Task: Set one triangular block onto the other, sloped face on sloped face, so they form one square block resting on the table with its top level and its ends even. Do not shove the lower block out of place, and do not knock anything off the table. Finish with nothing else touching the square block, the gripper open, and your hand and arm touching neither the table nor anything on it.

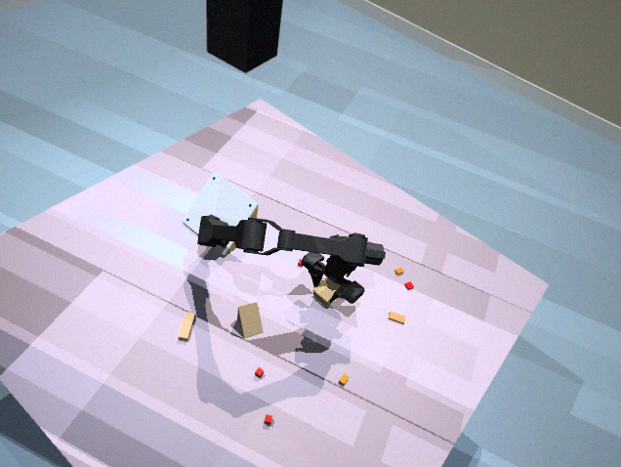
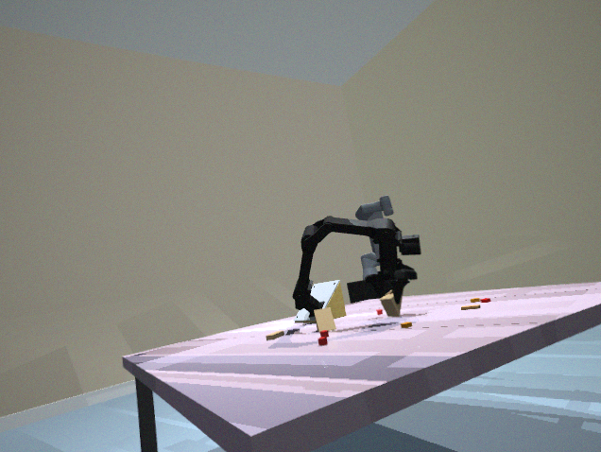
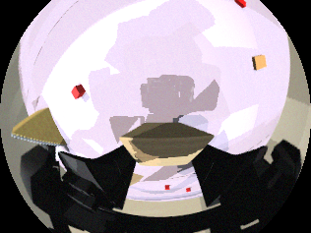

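Now: the tan triangular block 1 cm above my gripper tip.
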